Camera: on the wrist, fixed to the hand. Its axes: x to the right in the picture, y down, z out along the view.
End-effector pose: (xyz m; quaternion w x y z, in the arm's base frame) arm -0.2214 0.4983 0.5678 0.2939 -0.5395 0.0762 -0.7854
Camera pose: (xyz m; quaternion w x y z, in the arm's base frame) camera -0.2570 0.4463 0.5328 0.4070 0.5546 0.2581 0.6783
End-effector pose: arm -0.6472 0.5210 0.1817 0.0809 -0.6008 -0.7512 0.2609
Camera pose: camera -0.5871 0.5522 0.2062 0.0758 0.1295 -0.9839 0.0965
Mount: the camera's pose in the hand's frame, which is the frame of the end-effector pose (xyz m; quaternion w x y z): 0.0089 0.0442 -0.0562 0.6927 -0.1282 -0.1145 -0.7005
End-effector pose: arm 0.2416 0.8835 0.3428 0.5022 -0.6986 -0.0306 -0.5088
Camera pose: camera 0.2321 0.8163 0.3185 0.1016 0.5851 0.5028 0.6281
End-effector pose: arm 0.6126 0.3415 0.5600 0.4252 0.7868 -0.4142 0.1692
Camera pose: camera 0.5876 0.3694 0.6215 0.4665 0.8000 0.1938 -0.3238
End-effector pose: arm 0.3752 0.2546 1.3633 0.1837 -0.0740 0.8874 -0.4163
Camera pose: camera 0.3462 0.3205 1.3600 0.0722 0.7441 -0.5952 0.2948
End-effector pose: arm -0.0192 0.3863 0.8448 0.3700 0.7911 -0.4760 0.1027
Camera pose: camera -0.0405 0.4066 0.9106 0.3752 0.8458 0.1689 -0.3397
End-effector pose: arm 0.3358 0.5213 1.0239 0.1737 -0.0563 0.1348 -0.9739
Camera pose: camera 0.3330 0.4919 0.9582 0.5537 0.2672 -0.1589 0.7725
